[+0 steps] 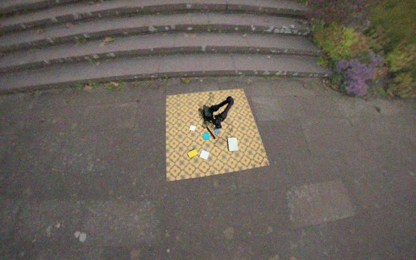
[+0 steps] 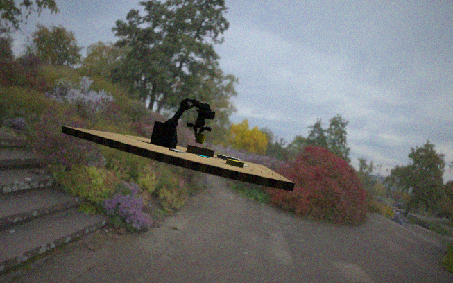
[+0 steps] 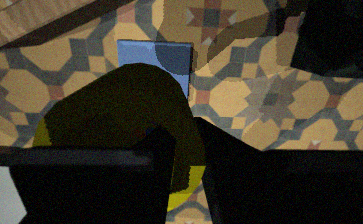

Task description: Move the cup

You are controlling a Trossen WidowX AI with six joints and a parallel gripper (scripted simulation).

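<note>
The cyan pad lies 18 cm to the right of my gripper tip, 12 cm below it and 8 cm ahead of it. The rest, counted from my gripper tip: brown bar (9 cm to the right, 9 cm below, 5 cm ahead); pale blue pad (12 cm below, 3 cm ahead); yellow cup (2 cm ahead).
</note>
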